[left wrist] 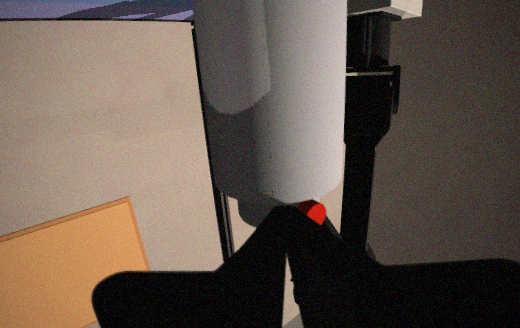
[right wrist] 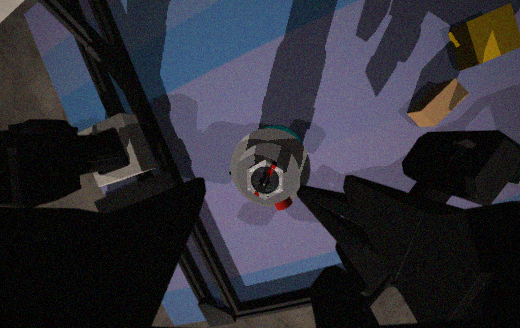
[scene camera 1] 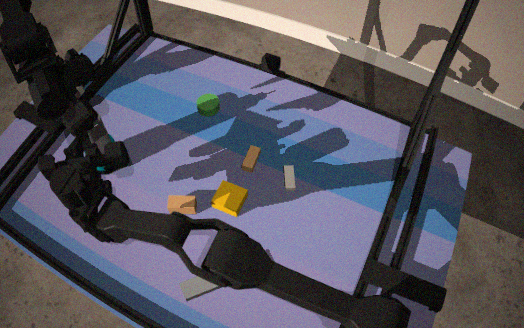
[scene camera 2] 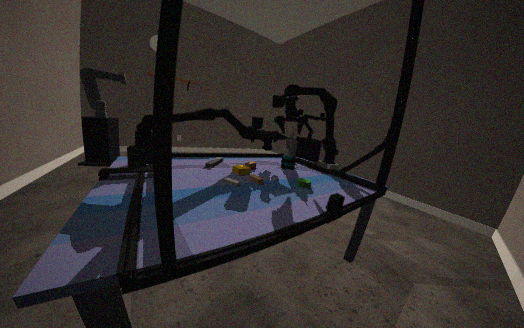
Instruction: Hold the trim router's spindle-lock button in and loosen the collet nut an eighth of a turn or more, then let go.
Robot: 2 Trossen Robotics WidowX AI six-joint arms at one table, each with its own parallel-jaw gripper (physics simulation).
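Pixels of known places: left gripper, fingertip midpoint: (left wrist: 283,215) (right wrist: 299,190) (scene camera 2: 287,138); right gripper, fingertip midpoint: (left wrist: 279,231) (right wrist: 274,183) (scene camera 2: 291,134); left arm's base, link origin: (scene camera 2: 144,146); right arm's base, link origin: (left wrist: 367,18) (right wrist: 108,151) (scene camera 2: 328,162).
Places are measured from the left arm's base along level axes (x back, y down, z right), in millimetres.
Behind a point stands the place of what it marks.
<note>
The trim router stands upright, its pale body (scene camera 2: 291,134) {x -716, y -109, z -52 mm} (left wrist: 300,100) {x -705, y -36, z -77 mm} (right wrist: 241,162) {x -742, y -96, z -41 mm} above a teal base (scene camera 2: 288,162) {x -705, y 45, z -17 mm} (scene camera 1: 101,169) {x -699, y 60, z -81 mm}. The collet nut (right wrist: 280,181) {x -716, y -112, z -53 mm} is a pale hexagon on top, with red marks at it. The red spindle-lock button (left wrist: 316,213) {x -716, y -87, z -79 mm} (right wrist: 283,204) {x -716, y -95, z -75 mm} sticks out at the side below the nut. My left gripper (left wrist: 283,215) {x -704, y -85, z -69 mm} (right wrist: 299,190) {x -704, y -85, z -69 mm} is shut and empty; its tips are at the router's edge beside the button and partly cover it. Contact cannot be told. My right gripper (right wrist: 274,183) {x -720, y -107, z -55 mm} (scene camera 2: 291,120) is open and empty above the router, its fingers apart on either side of the nut.
A yellow block (scene camera 1: 230,198) {x -411, y 56, z 67 mm} (scene camera 2: 241,170) {x -410, y 63, z 103 mm} (right wrist: 492,37) {x -421, y 56, z 67 mm}, an orange block (scene camera 1: 182,204) {x -478, y 54, z -13 mm} (right wrist: 440,107) {x -491, y 54, z -16 mm}, a brown block (scene camera 1: 251,158) {x -447, y 64, z 179 mm}, a whitish block (scene camera 1: 289,177) {x -351, y 72, z 199 mm} and a green disc (scene camera 1: 208,104) {x -636, y 59, z 230 mm} (scene camera 2: 304,183) {x -629, y 64, z 260 mm} lie on the table. A grey plate (scene camera 1: 199,288) {x -325, y 66, z -123 mm} lies near the left arm. Dark frame posts (scene camera 2: 167,125) {x -200, y -123, z 563 mm} rise at the edges.
</note>
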